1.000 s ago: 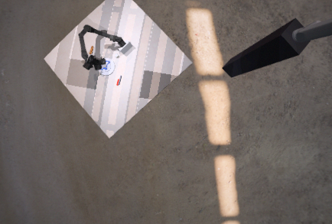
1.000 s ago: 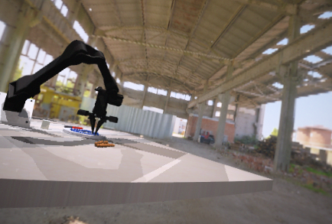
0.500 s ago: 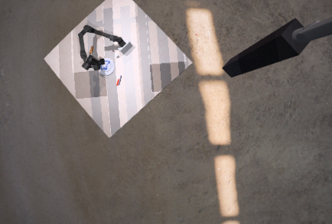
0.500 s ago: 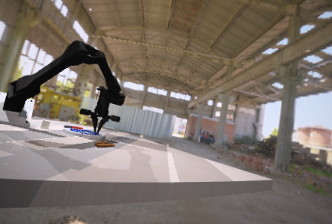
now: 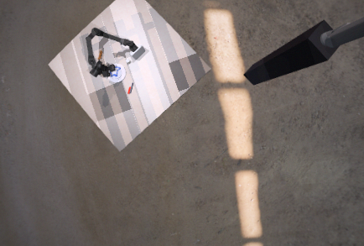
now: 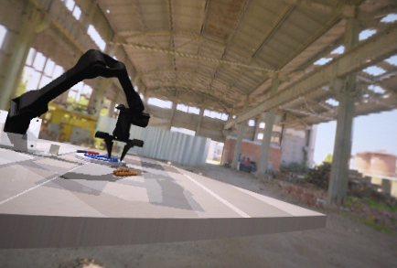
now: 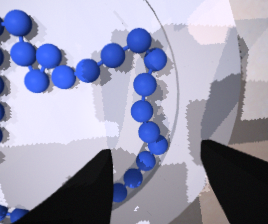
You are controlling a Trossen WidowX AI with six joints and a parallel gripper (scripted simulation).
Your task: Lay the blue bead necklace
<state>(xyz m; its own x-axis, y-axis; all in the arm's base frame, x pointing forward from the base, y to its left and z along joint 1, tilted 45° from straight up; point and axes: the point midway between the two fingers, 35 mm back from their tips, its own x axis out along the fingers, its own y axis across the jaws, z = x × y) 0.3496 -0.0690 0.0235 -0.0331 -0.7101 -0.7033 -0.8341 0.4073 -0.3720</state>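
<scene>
Now: gripper tip 40 mm past the round white bead board, 50 mm to the right of it and 10 mm above it. From my gripper tip the other things lie so: small white block: 210 mm behind, 70 mm to the left; then red pen-like object: 20 mm behind, 290 mm to the left, 10 mm below.
</scene>
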